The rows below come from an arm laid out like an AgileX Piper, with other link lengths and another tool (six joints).
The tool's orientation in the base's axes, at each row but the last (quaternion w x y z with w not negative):
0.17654, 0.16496, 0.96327, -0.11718
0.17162, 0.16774, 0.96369, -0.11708
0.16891, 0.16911, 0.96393, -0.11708
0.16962, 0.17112, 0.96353, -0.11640
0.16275, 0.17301, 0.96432, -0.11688
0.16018, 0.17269, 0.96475, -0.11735
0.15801, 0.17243, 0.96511, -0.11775
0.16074, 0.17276, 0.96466, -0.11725
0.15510, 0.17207, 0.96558, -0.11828
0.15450, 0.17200, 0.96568, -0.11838
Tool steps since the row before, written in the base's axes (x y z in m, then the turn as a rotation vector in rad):
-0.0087, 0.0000, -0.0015, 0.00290, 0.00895, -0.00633
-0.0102, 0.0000, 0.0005, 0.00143, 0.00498, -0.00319
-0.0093, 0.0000, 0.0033, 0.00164, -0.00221, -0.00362
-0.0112, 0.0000, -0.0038, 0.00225, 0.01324, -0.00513
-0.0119, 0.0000, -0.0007, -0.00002, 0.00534, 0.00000
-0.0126, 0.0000, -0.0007, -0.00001, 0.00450, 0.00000
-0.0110, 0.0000, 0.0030, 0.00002, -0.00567, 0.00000
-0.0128, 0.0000, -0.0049, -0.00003, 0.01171, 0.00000
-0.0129, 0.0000, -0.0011, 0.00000, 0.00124, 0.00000
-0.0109, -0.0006, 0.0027, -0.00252, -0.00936, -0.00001
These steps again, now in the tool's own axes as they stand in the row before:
0.0083, -0.0029, -0.0013, 0.00231, 0.01032, 0.00409
0.0088, -0.0038, -0.0034, 0.00133, 0.00562, 0.00192
0.0070, -0.0040, -0.0057, -0.00076, -0.00081, 0.00441
0.0113, -0.0035, 0.0003, 0.00374, 0.01379, 0.00160
0.0108, -0.0043, -0.0026, 0.00160, 0.00487, -0.00151
0.0114, -0.0046, -0.0027, 0.00134, 0.00410, -0.00127
0.0088, -0.0046, -0.0057, -0.00169, -0.00517, 0.00160
0.0131, -0.0039, 0.0011, 0.00349, 0.01068, -0.00331
0.0119, -0.0046, -0.0023, 0.00037, 0.00113, -0.00035
0.0086, -0.0050, -0.0051, -0.00051, -0.00947, 0.00200

